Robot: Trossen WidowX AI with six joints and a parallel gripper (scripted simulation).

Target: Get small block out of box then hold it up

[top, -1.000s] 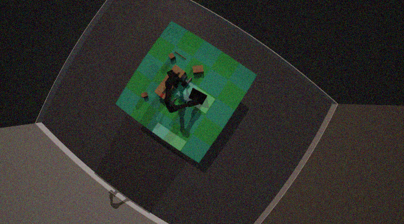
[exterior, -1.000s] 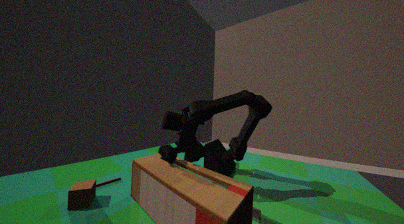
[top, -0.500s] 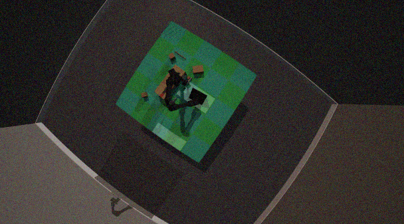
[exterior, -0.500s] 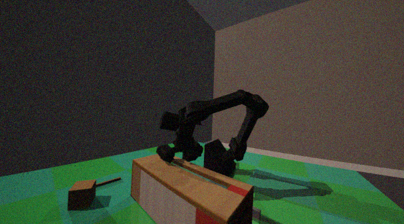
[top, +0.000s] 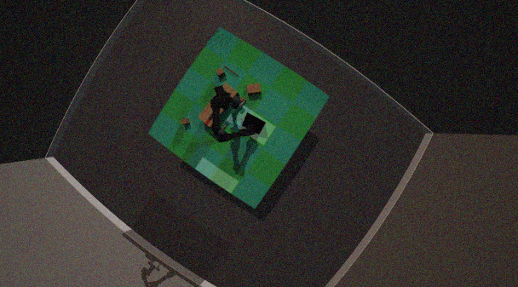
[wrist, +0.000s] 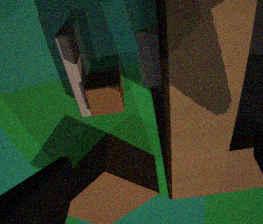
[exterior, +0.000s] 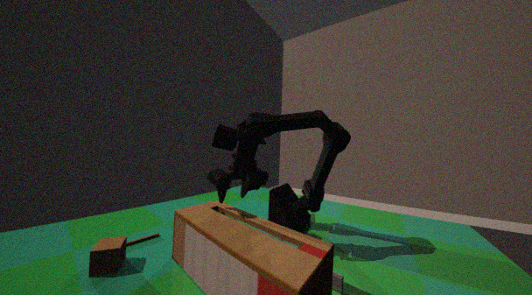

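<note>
The orange block lies 40 mm behind my gripper tip, 50 mm to the right of it and 130 mm below it. Also, from my gripper tip: thin stick 210 mm ahead, 220 mm to the right, 140 mm below.
</note>
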